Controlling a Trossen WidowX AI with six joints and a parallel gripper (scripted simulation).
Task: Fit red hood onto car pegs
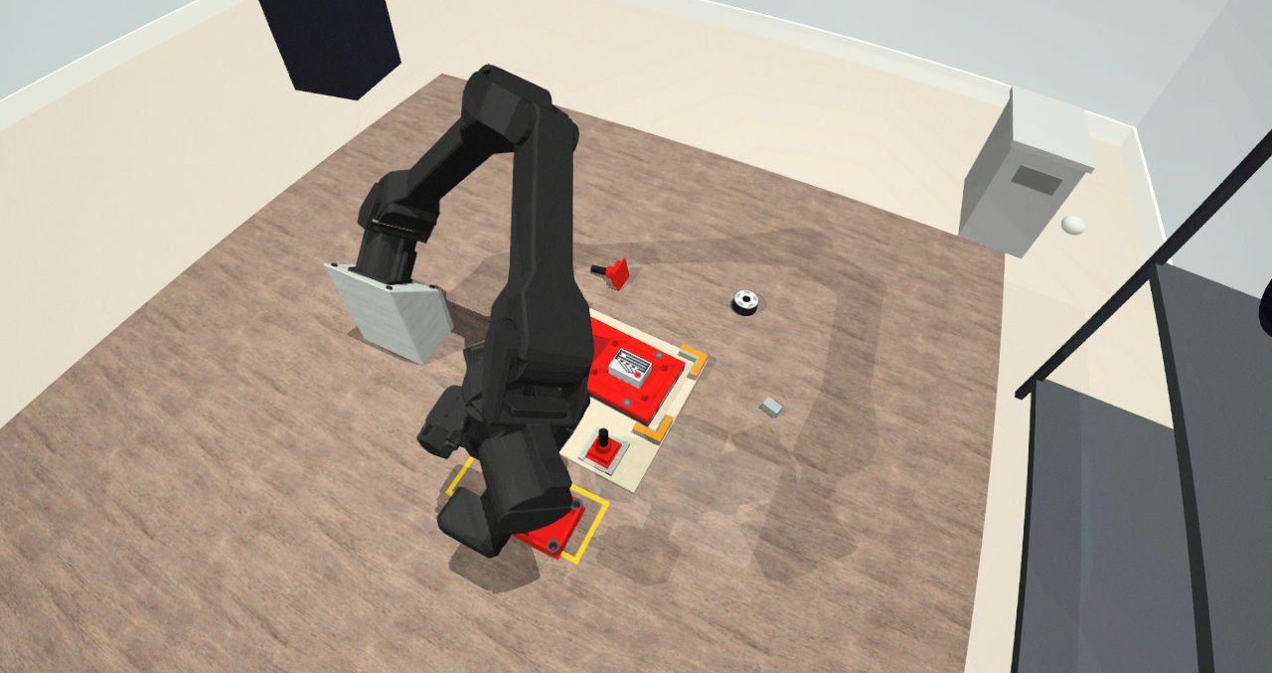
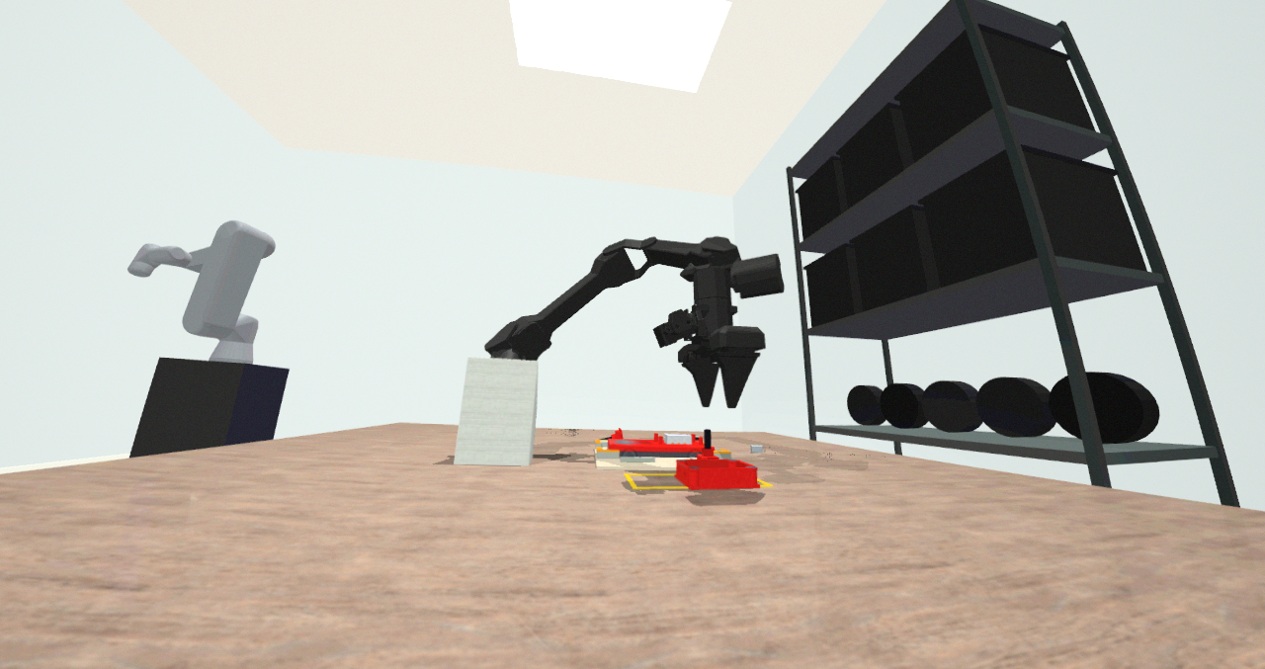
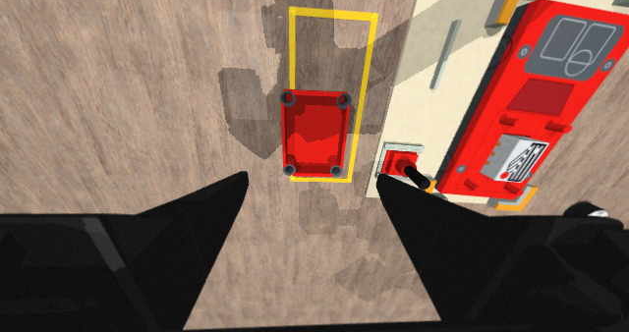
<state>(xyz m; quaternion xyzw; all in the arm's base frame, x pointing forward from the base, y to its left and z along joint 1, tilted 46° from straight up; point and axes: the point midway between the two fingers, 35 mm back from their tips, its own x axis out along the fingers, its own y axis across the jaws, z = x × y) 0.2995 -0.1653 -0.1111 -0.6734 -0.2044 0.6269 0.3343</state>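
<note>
My gripper tip is 90 mm above the red hood. Also, from my gripper tip: grey engine block 230 mm to the left, 80 mm below, 40 mm ahead; black-and-white wheel 420 mm to the left, 180 mm ahead, 90 mm below.
</note>
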